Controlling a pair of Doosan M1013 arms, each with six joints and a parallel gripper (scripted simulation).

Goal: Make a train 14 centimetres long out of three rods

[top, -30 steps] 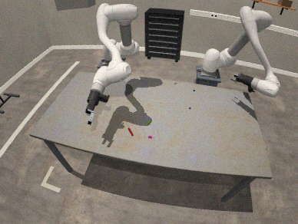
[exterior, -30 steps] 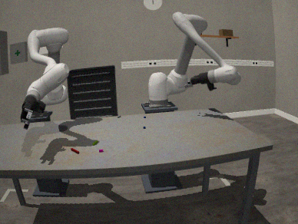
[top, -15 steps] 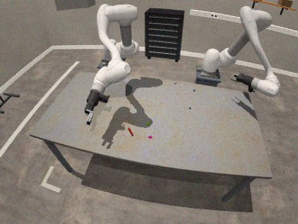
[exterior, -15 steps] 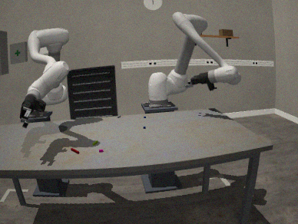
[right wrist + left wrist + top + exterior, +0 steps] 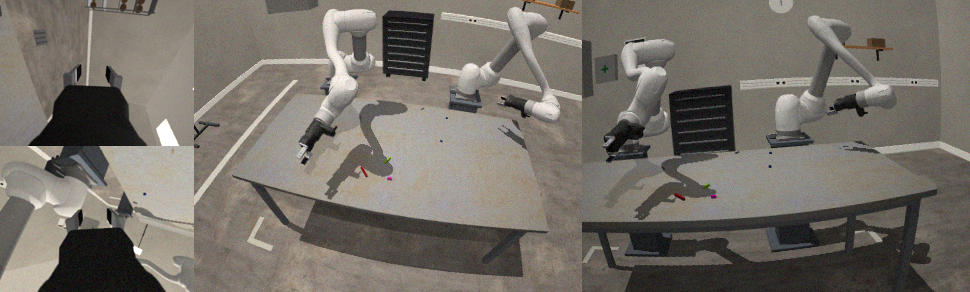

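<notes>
Right now the red rod is 170 mm behind my right hand, 220 mm to the left of it and 240 mm below it. The rest, counted from my right hand: small grey piece: 800 mm behind, 470 mm to the left, 240 mm below; then lime rod: 270 mm behind, 320 mm to the left, 240 mm below; then magenta rod: 150 mm behind, 360 mm to the left, 240 mm below.
</notes>
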